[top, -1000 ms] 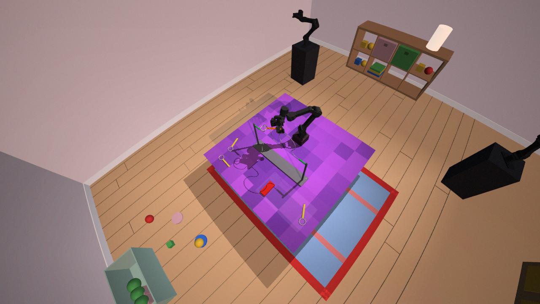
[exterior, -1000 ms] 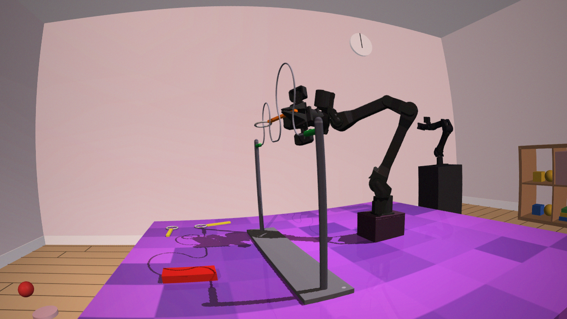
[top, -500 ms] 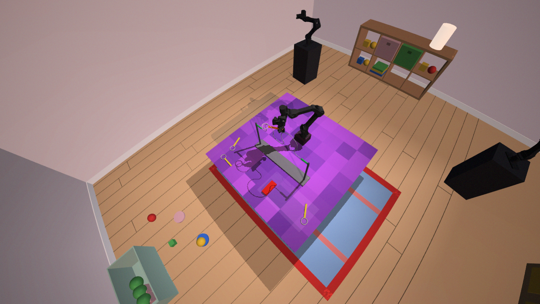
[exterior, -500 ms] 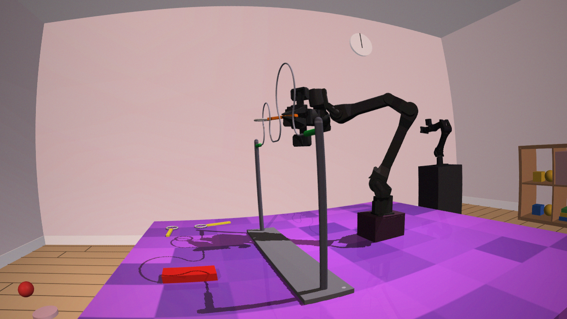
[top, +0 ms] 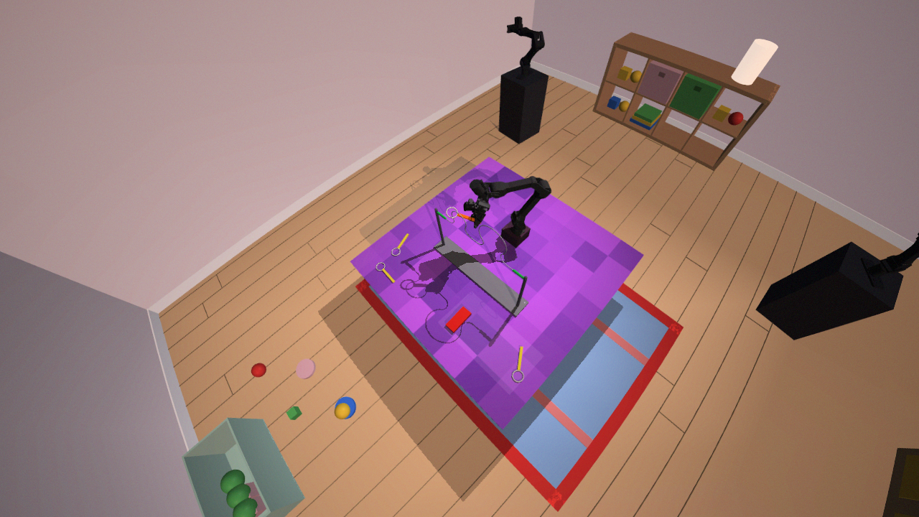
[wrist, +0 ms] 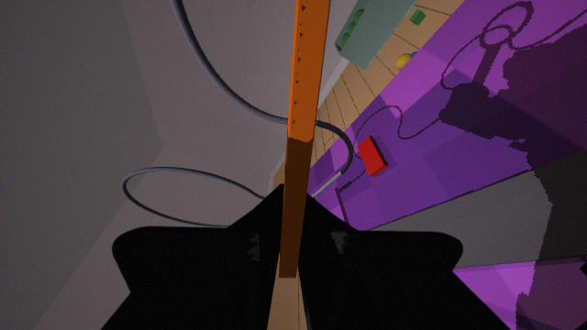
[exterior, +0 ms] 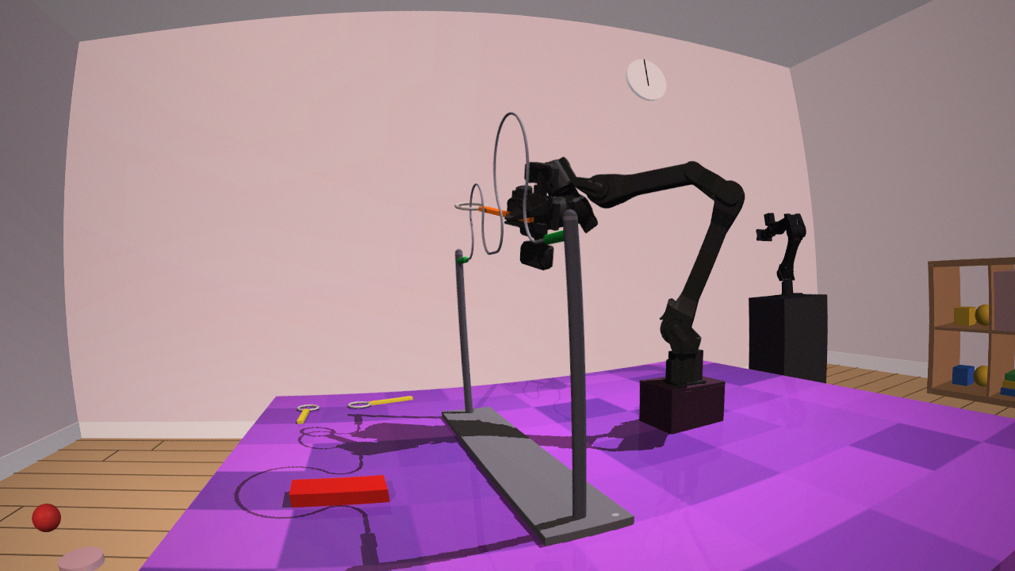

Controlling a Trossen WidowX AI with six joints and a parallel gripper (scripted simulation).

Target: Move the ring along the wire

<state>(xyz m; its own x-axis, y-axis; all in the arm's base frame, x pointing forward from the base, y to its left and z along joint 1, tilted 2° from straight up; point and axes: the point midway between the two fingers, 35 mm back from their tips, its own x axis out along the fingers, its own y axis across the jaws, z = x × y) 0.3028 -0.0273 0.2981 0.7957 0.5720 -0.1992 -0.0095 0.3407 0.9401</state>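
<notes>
My gripper tip is 2 cm short of the ring with orange handle, 9 cm to the left of it and 3 cm below it. From my gripper tip the other things lie so: red block (29 cm ahead, 19 cm to the left, 38 cm below).
</notes>
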